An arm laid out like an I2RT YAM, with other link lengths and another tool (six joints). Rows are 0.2 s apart.
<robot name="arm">
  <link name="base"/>
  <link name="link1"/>
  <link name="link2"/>
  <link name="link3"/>
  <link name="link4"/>
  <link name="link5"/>
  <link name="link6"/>
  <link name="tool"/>
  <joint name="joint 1" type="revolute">
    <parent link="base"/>
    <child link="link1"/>
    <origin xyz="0 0 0.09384"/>
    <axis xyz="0 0 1"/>
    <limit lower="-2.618" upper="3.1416"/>
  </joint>
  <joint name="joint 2" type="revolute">
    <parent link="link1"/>
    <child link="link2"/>
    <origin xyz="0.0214 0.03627 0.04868"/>
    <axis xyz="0 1 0"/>
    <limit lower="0" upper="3.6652"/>
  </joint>
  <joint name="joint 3" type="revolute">
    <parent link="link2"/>
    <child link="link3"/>
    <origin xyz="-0.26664 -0.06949 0"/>
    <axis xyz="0 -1 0"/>
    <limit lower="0" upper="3.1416"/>
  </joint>
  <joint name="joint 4" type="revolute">
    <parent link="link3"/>
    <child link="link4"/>
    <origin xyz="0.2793 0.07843 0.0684"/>
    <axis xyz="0 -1 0"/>
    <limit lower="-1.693" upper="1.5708"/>
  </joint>
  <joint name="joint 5" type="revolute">
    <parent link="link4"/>
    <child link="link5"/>
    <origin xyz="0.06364 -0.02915 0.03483"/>
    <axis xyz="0 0 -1"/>
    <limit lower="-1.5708" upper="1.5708"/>
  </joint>
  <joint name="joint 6" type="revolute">
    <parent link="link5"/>
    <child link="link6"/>
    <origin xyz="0.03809 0 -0.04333"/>
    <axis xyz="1 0 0"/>
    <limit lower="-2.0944" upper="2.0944"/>
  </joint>
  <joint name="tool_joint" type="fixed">
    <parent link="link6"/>
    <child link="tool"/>
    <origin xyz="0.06 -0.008 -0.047" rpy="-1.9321 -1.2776 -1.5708"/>
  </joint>
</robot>
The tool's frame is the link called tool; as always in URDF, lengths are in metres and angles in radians.
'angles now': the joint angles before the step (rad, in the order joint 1, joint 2, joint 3, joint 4, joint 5, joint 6). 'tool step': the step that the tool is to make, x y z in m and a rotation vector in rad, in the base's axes. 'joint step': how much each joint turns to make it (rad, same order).
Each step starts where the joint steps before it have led.
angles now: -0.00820, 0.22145, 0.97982, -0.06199, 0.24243, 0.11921
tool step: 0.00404, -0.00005, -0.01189, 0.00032, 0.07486, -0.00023
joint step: -0.00004, 0.00037, -0.00002, -0.07439, -0.00003, -0.00036
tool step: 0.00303, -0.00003, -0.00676, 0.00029, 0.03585, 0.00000
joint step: 0.00022, 0.00002, -0.00607, -0.02973, 0.00018, -0.00013
